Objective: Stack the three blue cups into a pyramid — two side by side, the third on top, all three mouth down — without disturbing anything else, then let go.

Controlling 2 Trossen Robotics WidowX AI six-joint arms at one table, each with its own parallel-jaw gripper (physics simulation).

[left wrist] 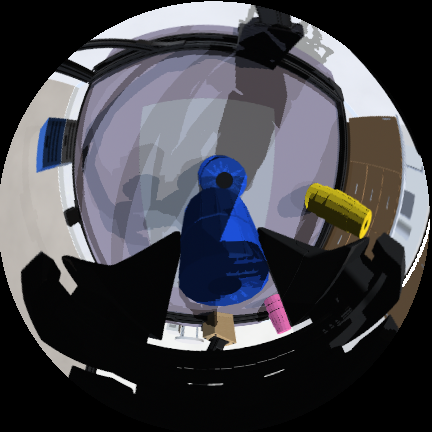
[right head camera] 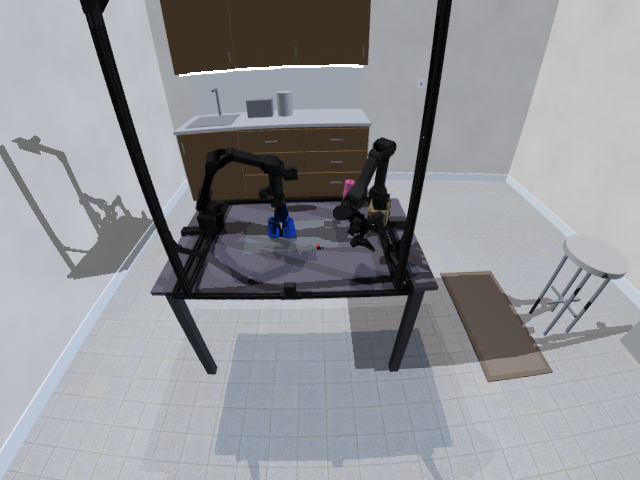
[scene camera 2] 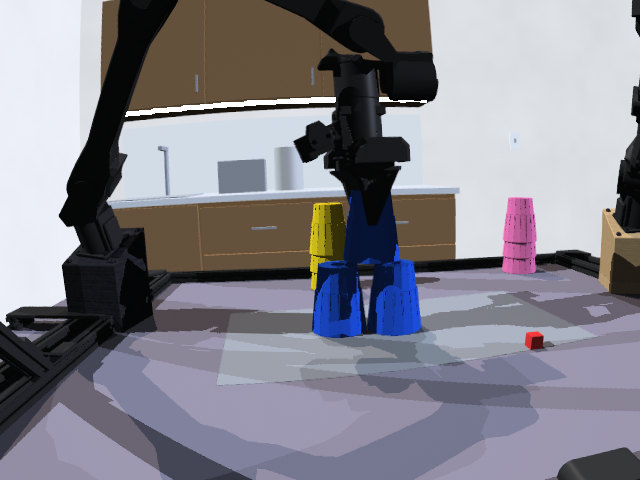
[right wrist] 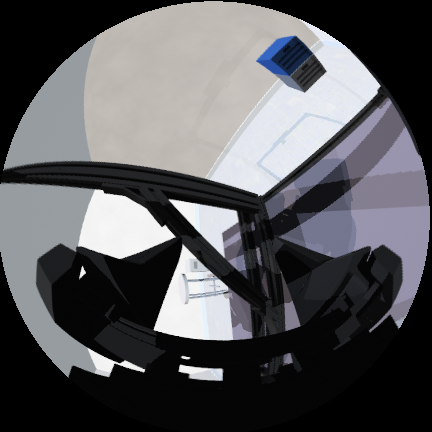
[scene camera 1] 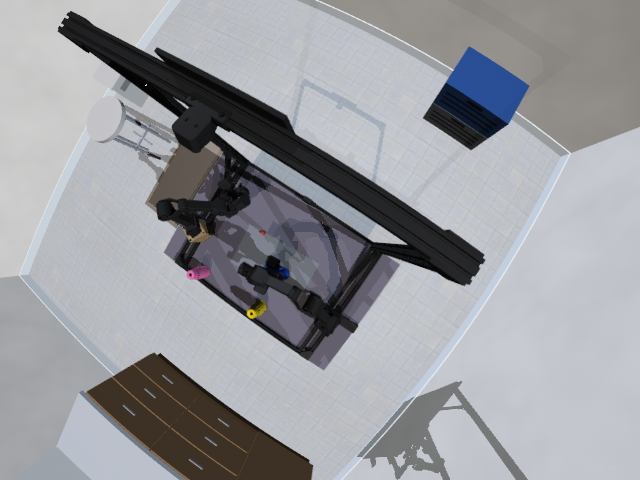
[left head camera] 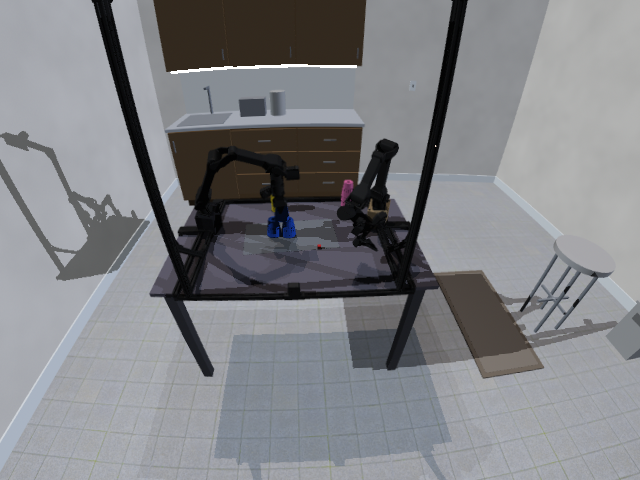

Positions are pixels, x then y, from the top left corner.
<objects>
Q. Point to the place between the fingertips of my right gripper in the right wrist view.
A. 228, 242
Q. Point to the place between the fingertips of my right gripper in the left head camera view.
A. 383, 244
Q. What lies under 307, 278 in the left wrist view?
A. My left gripper.
</objects>
